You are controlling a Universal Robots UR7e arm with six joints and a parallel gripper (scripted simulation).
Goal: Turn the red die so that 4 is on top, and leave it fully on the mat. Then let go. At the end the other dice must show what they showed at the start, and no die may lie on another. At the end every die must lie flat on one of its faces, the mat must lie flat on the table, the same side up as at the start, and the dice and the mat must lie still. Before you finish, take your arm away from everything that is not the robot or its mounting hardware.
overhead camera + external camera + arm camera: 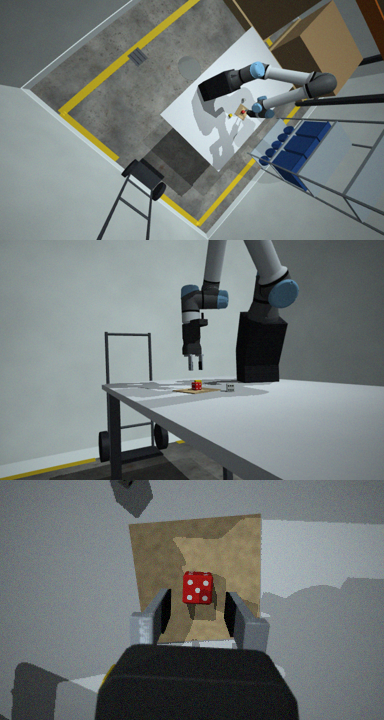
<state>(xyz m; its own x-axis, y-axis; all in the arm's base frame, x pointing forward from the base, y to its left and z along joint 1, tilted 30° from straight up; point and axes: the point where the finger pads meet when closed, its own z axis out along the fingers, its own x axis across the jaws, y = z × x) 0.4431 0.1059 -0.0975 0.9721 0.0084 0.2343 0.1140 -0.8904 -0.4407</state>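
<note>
My gripper is now 80 mm above the red die. Also, from my hand: yellow die 140 mm to the right, 90 mm below, 80 mm behind; white die 110 mm to the left, 90 mm below, 90 mm behind; tan mat 100 mm below.
</note>
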